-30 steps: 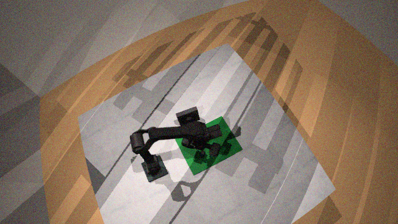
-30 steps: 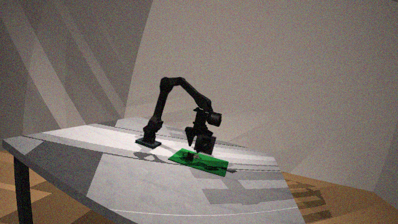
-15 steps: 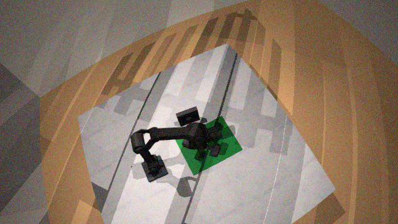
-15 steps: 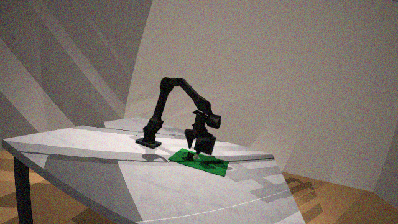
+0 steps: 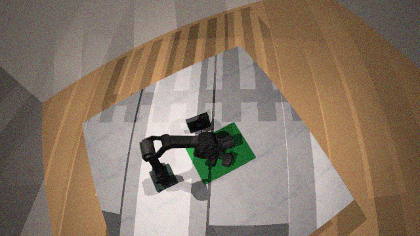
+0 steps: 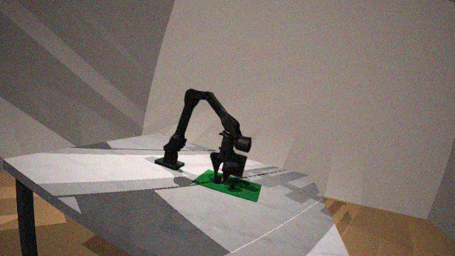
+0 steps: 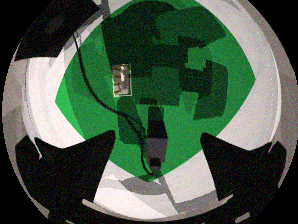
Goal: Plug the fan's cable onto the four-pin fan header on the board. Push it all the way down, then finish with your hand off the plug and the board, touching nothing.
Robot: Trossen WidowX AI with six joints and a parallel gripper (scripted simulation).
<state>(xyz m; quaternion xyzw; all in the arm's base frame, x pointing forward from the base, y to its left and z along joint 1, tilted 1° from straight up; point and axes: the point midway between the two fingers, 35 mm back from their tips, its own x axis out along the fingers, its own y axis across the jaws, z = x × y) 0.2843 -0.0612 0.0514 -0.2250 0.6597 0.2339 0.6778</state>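
The dark plug lies 1 cm behind my gripper tip and 1 cm below it. Also, from my gripper tip: black fan: 3 cm ahead, 21 cm to the left, 3 cm above; green board: 5 cm ahead, 4 cm to the left, 5 cm below.
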